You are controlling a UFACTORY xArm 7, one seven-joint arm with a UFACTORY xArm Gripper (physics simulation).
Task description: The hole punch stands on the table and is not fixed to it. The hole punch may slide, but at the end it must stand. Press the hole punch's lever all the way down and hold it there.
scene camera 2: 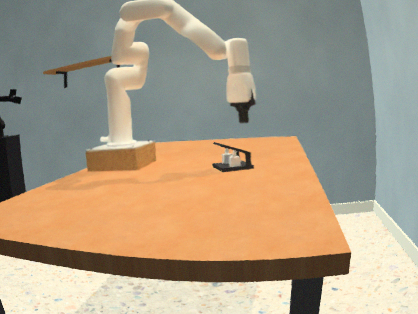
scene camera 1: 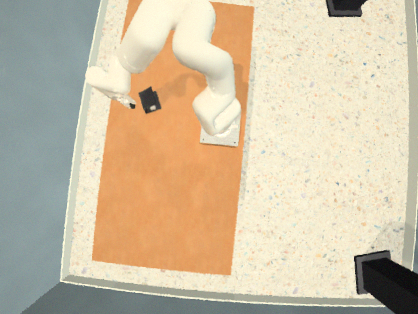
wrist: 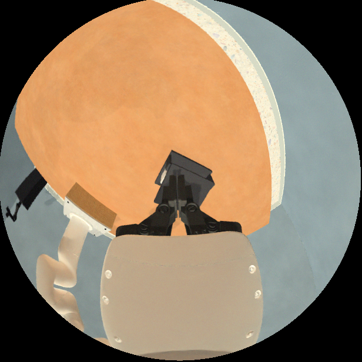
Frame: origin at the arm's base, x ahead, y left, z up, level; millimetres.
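Where they show: gripper, fingertip midpoint: (scene camera 2: 244,122) (scene camera 1: 133,106); arm's base, origin of the base link: (scene camera 2: 121,145).
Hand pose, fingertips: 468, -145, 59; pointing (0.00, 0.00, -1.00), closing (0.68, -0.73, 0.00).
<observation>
Each offset is from my fingertips to the top centre of the thing, as dx, dy, dz. "spot": to the spot under its first point. Level surfaces: height alone.
The black hole punch {-54, -71, -57} (scene camera 1: 150,100) (scene camera 2: 233,167) (wrist: 202,187) stands upright on the orange table {dz -142} (scene camera 1: 165,215) (scene camera 2: 200,220) (wrist: 110,100). Its lever {spot: -58, -129, -68} (scene camera 2: 231,146) is raised and slants up toward its free end in scene camera 2, with light grey blocks {spot: -51, -125, -110} (scene camera 2: 234,160) under it. My gripper (scene camera 1: 132,105) (scene camera 2: 243,121) (wrist: 176,184) is shut and empty, pointing down. In scene camera 2 its fingertips are above the punch, with a visible gap to the lever. In the wrist view the fingers cover part of the punch.
The robot's base block (scene camera 2: 122,157) (wrist: 92,204) stands on the table, away from the punch. A wall shelf (scene camera 2: 77,66) shows behind the arm. Black stands (scene camera 1: 382,272) (scene camera 2: 11,162) are beyond the table. The table's edge (scene camera 2: 320,187) runs to the right of the punch in scene camera 2.
</observation>
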